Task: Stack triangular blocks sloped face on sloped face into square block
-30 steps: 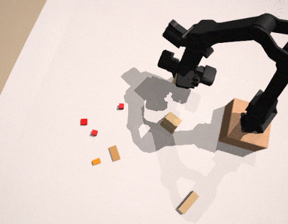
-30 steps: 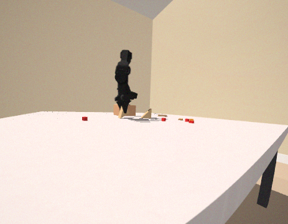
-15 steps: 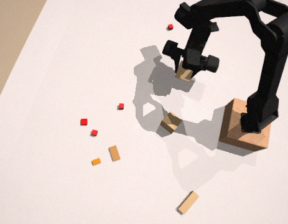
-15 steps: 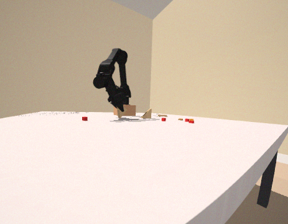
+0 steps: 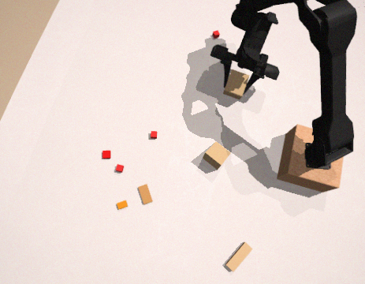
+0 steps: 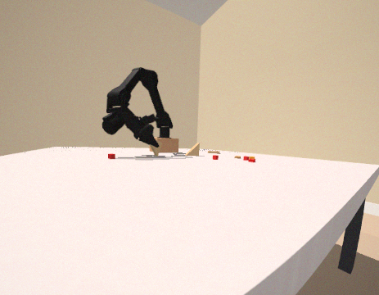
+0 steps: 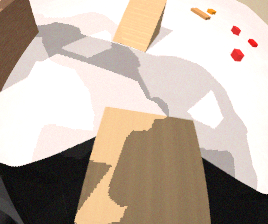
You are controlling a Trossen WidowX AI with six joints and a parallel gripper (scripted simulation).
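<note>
Now: gripper tip 1 cm below the triangular block. Round my gripper tip: orange chip: 33 cm to the left, 27 cm ahead, 3 cm below; then pale plank: 44 cm to the left, 4 cm behind, 3 cm below.
</note>
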